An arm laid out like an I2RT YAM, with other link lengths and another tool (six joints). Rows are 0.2 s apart.
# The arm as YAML. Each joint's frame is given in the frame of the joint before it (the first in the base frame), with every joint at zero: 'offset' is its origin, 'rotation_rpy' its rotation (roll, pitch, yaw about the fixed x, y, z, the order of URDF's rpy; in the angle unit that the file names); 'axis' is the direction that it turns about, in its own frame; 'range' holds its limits. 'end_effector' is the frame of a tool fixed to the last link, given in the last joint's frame.
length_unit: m
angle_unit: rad
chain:
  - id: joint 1
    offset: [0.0, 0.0, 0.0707]
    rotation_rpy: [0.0, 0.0, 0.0]
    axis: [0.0, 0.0, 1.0]
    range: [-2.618, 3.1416]
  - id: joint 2
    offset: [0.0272, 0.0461, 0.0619]
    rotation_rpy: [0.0, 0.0, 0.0]
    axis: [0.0, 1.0, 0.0]
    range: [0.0, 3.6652]
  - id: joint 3
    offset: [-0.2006, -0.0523, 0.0]
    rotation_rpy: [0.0, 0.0, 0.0]
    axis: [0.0, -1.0, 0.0]
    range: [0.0, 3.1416]
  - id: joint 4
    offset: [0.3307, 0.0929, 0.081]
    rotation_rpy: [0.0, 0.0, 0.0]
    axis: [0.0, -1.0, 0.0]
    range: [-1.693, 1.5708]
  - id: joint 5
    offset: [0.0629, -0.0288, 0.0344]
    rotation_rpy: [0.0, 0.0, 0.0]
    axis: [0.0, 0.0, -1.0]
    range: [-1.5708, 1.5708]
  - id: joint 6
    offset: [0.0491, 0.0, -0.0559]
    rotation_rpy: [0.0, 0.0, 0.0]
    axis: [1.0, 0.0, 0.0]
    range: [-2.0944, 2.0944]
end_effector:
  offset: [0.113, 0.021, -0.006]
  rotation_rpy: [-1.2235, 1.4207, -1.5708]
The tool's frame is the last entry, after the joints.
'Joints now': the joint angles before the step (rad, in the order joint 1, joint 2, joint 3, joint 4, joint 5, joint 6). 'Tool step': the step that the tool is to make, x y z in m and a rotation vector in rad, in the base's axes. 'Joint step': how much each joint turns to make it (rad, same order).
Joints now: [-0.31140, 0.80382, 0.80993, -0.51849, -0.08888, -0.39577]
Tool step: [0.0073, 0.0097, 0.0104, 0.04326, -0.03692, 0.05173]
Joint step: [-0.00005, 0.02154, 0.02601, 0.02007, -0.07061, 0.02139]
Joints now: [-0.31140, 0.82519, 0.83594, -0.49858, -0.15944, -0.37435]
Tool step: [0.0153, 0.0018, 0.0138, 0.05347, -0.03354, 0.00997]
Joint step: [-0.00002, 0.07539, 0.06918, 0.03072, -0.03690, 0.05061]
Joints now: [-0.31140, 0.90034, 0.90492, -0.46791, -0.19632, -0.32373]
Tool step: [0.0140, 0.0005, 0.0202, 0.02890, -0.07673, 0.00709]
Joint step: [-0.00007, 0.03531, 0.03830, 0.07048, -0.02763, 0.04446]
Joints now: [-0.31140, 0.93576, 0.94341, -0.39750, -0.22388, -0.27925]
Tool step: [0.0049, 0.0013, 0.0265, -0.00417, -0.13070, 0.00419]
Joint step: [0.00001, -0.04424, -0.02891, 0.11813, -0.01541, 0.03376]
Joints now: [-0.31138, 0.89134, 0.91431, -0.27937, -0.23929, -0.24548]
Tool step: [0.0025, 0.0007, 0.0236, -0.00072, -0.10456, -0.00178]
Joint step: [0.00143, -0.02804, -0.01422, 0.09365, -0.00315, 0.03220]
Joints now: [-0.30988, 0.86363, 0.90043, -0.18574, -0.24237, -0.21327]
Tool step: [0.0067, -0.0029, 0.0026, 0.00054, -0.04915, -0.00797]
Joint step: [0.00011, 0.00934, -0.01968, 0.07966, 0.00611, 0.01686]
